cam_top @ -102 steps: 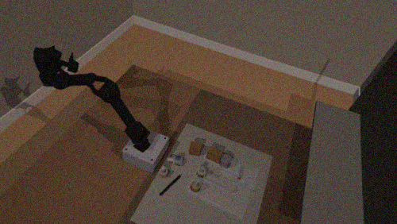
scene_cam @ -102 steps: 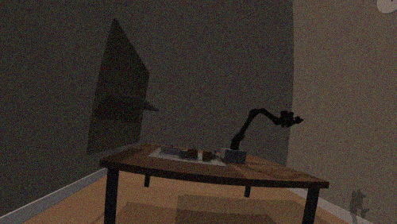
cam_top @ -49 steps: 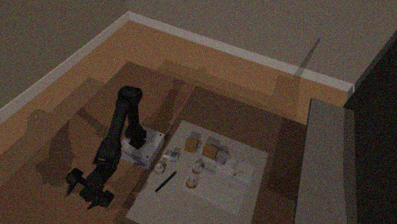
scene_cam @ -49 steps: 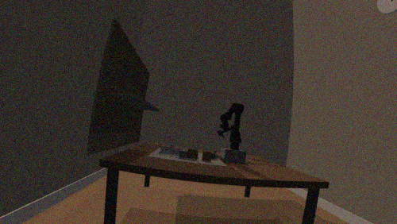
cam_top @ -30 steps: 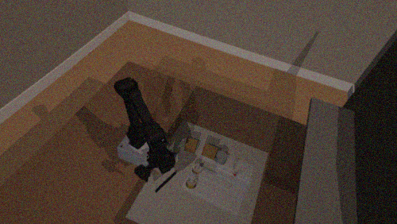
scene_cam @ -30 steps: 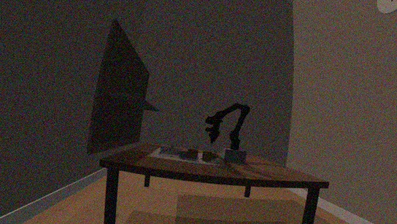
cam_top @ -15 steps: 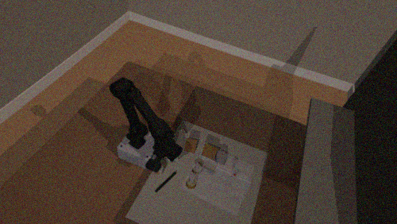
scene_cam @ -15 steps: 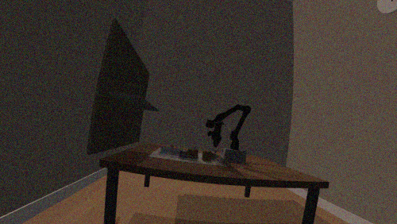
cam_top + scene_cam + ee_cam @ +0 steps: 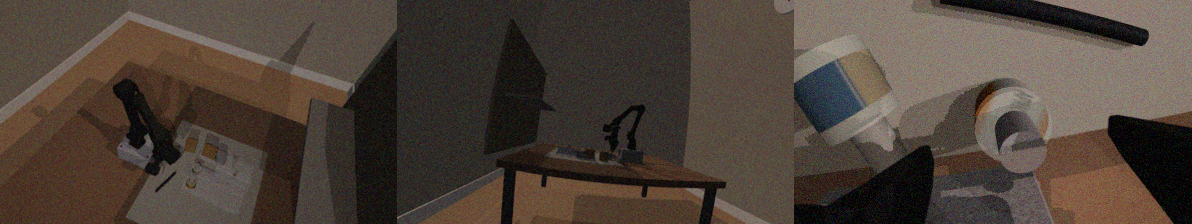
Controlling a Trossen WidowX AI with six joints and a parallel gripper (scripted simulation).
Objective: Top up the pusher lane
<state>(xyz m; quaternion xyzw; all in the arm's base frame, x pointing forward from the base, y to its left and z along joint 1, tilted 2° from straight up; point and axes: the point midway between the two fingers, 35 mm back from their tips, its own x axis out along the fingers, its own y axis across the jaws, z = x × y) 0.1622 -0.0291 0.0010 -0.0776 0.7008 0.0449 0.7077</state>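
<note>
The black stick is 6 cm ahead of my gripper tip, 5 cm below it and 3 cm to the right of it. Round my gripper tip: lane fixture 30 cm ahead, 15 cm to the left, 4 cm below.
</note>
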